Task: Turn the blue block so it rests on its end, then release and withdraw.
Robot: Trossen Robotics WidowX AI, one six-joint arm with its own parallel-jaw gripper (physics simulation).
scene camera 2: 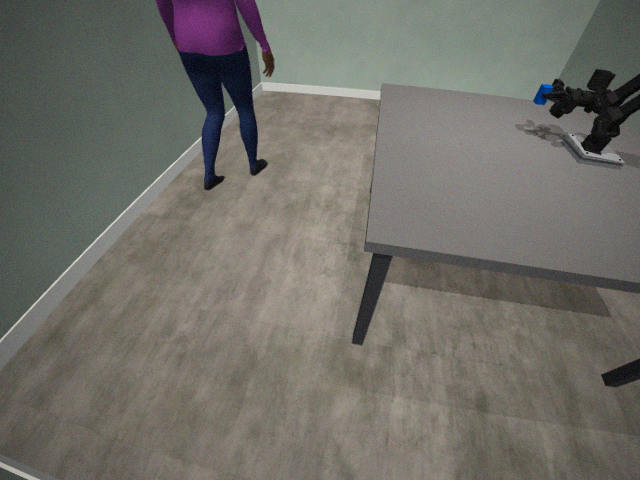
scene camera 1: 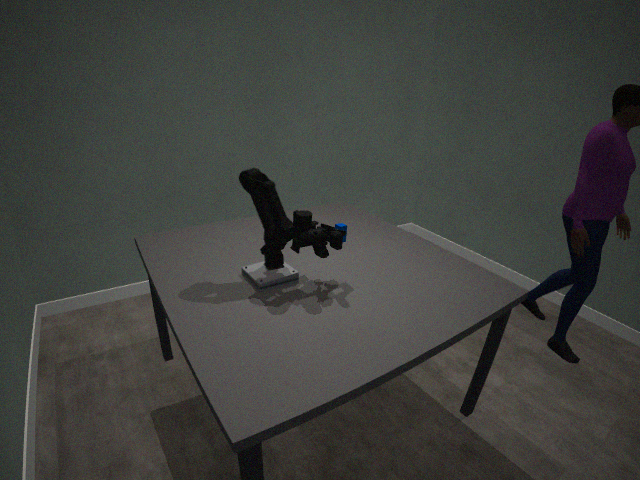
Labels:
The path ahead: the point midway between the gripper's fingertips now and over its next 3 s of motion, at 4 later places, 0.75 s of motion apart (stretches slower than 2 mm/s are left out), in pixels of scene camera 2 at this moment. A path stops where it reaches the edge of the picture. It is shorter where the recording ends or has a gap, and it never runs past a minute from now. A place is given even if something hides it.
My gripper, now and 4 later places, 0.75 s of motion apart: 540, 93; 540, 93; 526, 96; 525, 96; 512, 96

